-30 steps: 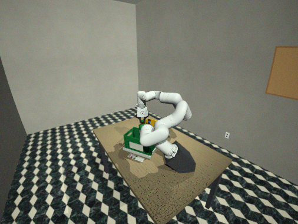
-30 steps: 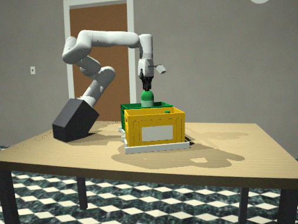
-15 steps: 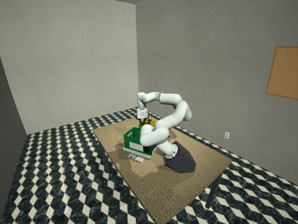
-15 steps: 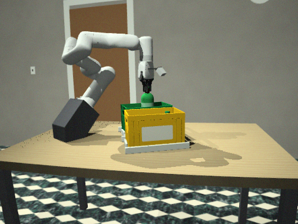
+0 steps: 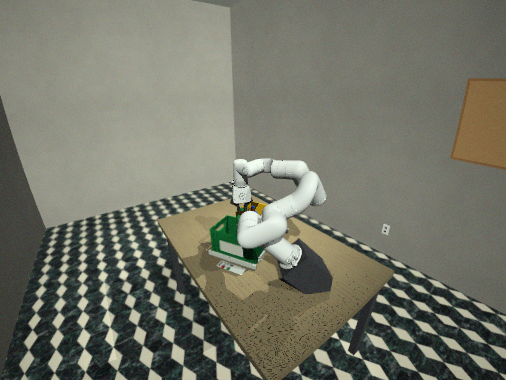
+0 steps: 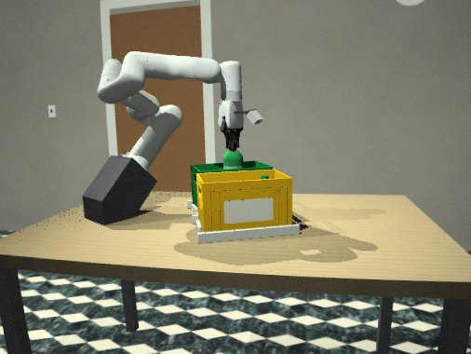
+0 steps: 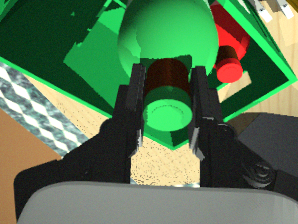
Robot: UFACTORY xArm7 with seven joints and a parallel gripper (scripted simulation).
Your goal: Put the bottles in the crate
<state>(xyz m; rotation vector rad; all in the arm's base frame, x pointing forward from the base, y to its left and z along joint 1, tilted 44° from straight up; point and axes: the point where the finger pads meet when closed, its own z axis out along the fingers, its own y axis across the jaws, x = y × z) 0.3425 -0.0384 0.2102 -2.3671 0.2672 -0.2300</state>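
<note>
Right now the green-capped bottle is 70 mm below my hand. Round my hand: red bottle (180 mm below, 60 mm to the right, 60 mm behind); green crate (180 mm below, 30 mm to the left, 30 mm behind); yellow crate (180 mm below, 160 mm to the right, 110 mm ahead).
</note>
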